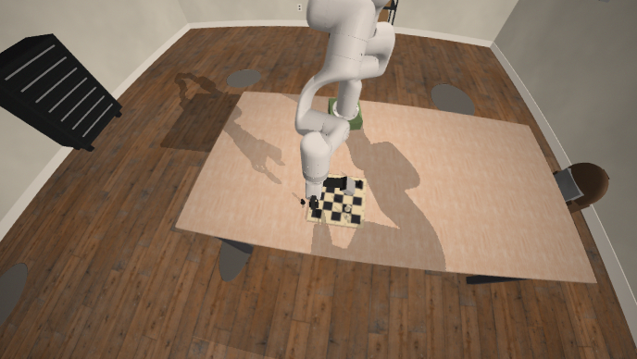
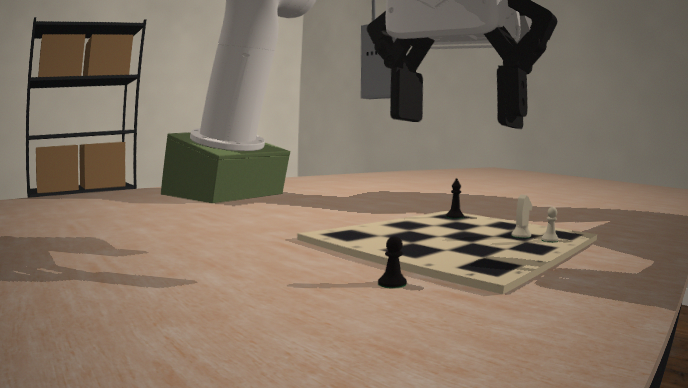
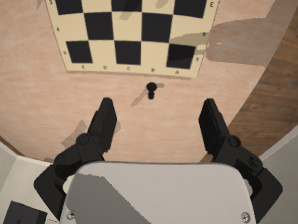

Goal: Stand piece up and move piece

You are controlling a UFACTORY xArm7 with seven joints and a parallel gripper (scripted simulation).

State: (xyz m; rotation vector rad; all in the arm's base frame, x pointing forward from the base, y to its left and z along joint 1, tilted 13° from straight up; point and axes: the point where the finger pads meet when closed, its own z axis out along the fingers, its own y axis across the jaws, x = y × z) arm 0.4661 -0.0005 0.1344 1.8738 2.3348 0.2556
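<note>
The white knight is 20 mm behind my hand, 120 mm to the left of it and 90 mm below it. From my hand the other things lie so: chessboard: 60 mm behind, 80 mm to the left, 110 mm below; then white pawn: 10 mm ahead, 130 mm to the left, 100 mm below; then black pawn: 60 mm to the right, 100 mm below.
</note>
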